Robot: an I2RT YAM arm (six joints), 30 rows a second.
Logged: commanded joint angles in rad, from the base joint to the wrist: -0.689, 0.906, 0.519, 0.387, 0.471, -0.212; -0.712, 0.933, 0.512, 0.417, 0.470, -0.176; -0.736, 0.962, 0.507, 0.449, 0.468, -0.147; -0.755, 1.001, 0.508, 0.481, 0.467, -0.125; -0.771, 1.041, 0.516, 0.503, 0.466, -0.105; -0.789, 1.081, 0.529, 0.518, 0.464, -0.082; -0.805, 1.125, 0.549, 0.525, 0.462, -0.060; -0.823, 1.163, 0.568, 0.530, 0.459, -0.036
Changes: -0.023, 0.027, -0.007, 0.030, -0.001, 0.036; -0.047, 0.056, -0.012, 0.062, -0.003, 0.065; -0.066, 0.095, -0.011, 0.094, -0.004, 0.087; -0.082, 0.135, -0.003, 0.116, -0.005, 0.107; -0.100, 0.175, 0.010, 0.131, -0.007, 0.130; -0.116, 0.219, 0.030, 0.138, -0.009, 0.152; -0.134, 0.257, 0.049, 0.143, -0.012, 0.176
